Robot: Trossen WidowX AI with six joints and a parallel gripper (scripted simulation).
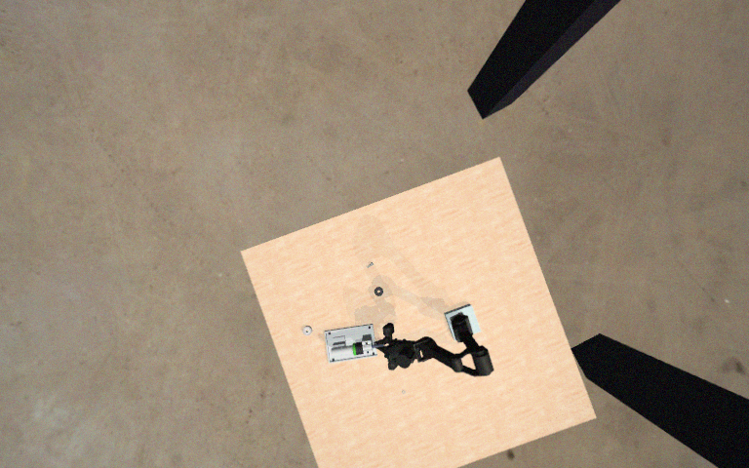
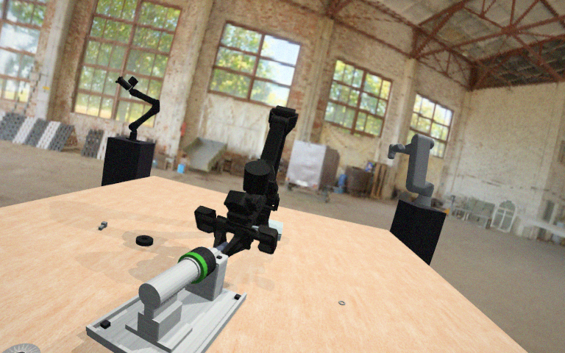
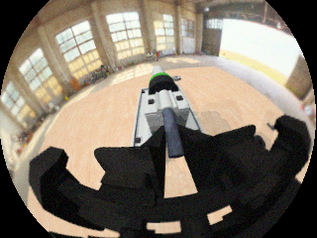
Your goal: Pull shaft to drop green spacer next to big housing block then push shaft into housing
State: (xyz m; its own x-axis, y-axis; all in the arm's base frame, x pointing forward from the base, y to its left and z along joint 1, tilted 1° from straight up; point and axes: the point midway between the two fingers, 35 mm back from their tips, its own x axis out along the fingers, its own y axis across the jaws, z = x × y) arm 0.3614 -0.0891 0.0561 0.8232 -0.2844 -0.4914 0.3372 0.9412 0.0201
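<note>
The green spacer is 8 cm ahead of my gripper tip, 3 cm to the right of it and 2 cm above it. Also, from my gripper tip: grey toothed disc (26 cm ahead, 19 cm to the right, 6 cm below); black washer (12 cm behind, 19 cm to the right, 6 cm below); grey fixture (11 cm ahead, 4 cm to the right, 1 cm below).
</note>
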